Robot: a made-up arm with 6 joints. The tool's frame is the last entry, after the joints. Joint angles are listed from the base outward.
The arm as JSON. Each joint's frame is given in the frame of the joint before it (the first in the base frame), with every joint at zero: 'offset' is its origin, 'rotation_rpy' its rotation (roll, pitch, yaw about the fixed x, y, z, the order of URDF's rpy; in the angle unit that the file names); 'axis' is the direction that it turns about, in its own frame. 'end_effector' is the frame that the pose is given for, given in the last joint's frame.
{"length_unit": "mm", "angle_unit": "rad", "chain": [
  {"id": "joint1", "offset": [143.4, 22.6, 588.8], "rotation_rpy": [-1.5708, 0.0, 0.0], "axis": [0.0, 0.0, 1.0]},
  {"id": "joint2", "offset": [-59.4, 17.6, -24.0], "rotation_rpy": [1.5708, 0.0, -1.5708], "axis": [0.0, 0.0, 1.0]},
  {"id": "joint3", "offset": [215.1, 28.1, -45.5], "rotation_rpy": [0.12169, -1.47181, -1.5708], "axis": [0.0, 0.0, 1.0]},
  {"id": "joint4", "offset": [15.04, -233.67, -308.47], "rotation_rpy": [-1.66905, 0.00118, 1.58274], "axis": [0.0, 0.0, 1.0]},
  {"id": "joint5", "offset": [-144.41, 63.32, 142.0], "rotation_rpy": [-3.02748, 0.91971, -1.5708], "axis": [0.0, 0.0, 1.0]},
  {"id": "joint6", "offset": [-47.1, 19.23, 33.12], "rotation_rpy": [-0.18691, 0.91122, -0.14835], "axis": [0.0, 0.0, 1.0]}
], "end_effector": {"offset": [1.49, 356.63, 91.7], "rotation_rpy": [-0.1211, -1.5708, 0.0]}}
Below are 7 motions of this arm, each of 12 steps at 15 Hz.
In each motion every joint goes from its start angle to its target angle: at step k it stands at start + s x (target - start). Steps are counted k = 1, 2, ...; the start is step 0. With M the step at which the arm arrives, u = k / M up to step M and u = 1 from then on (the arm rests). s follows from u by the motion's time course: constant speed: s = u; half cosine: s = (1 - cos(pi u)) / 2; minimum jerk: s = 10 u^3 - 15 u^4 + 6 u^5.
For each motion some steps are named. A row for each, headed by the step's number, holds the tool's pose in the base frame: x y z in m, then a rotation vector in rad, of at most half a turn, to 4 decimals.
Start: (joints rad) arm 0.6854 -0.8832 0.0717 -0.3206 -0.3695 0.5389
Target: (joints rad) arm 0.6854 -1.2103 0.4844 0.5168 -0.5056 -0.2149
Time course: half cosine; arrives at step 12
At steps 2, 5, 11, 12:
2: -0.4143 -0.1588 0.0660 0.9242 -1.9050 1.1982
5: -0.4310 0.0774 0.2162 0.8369 -2.0779 0.4650
11: -0.2349 0.2102 0.6275 0.5428 -1.7793 -0.9352
12: -0.2269 0.2068 0.6364 0.5331 -1.7600 -0.9695

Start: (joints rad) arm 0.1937 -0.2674 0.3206 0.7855 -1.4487 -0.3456
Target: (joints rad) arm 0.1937 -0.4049 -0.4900 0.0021 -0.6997 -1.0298
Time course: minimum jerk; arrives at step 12
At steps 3, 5, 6, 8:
3: 0.0189 -0.0955 0.6414 0.7241 -1.6935 -0.8865
5: 0.0682 -0.0446 0.5543 0.5877 -1.9848 -0.7325
6: 0.1149 -0.0221 0.5040 0.4818 -2.1817 -0.6564
8: 0.2300 -0.0043 0.4330 0.2437 -2.5690 -0.5493

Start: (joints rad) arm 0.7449 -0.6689 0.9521 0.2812 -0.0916 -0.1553
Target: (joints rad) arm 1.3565 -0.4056 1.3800 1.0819 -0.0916 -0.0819
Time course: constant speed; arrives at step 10
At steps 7, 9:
7: -0.1366 -0.0160 1.1007 0.5294 -0.7354 -0.1599
9: 0.0056 0.0193 1.1227 0.3936 -0.5134 -0.1944

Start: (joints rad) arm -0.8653 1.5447 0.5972 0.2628 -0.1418 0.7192
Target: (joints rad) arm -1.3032 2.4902 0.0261 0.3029 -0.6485 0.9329
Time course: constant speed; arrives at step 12
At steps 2, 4, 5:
2: -0.5462 -0.2777 0.6714 -1.0157 0.1689 2.0612
4: -0.5529 -0.2022 0.6753 -1.1068 0.2711 1.9575
5: -0.5543 -0.1617 0.6759 -1.1436 0.3206 1.9030

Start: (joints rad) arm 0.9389 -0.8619 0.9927 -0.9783 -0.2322 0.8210
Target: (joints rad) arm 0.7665 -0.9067 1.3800 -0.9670 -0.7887 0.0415
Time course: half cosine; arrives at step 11
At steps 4, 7, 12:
4: -0.3755 -0.7393 0.4878 2.4653 -0.8339 1.1899
7: -0.3974 -0.7067 0.6314 2.2508 -0.7200 0.7527
12: -0.3722 -0.6646 0.7258 2.0518 -0.5841 0.5313

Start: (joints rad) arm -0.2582 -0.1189 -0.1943 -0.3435 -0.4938 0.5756
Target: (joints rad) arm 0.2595 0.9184 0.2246 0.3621 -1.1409 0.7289
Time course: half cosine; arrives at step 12
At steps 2, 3, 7, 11, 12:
2: 0.2517 -0.6527 0.2245 -0.0770 -1.5894 2.5744
3: 0.1986 -0.6548 0.2512 0.0592 -1.5367 2.5289
7: -0.0676 -0.5955 0.5150 0.6461 -1.1689 2.0907
11: -0.1543 -0.4570 0.7535 0.8074 -0.9067 1.7081
12: -0.1559 -0.4484 0.7643 0.8102 -0.8952 1.6903

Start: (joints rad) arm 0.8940 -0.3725 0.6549 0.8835 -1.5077 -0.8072
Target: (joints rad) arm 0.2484 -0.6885 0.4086 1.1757 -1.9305 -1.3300
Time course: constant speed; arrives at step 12
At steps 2, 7, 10, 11, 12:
2: 0.2097 -0.2439 0.5963 -0.1149 -0.2226 -1.5576
7: 0.2368 -0.3072 0.4681 0.1448 0.0140 -1.8539
10: 0.2762 -0.3128 0.3915 0.3691 0.2130 -1.9208
11: 0.2946 -0.3083 0.3687 0.4508 0.2844 -1.9200
12: 0.3156 -0.3006 0.3483 0.5343 0.3568 -1.9067

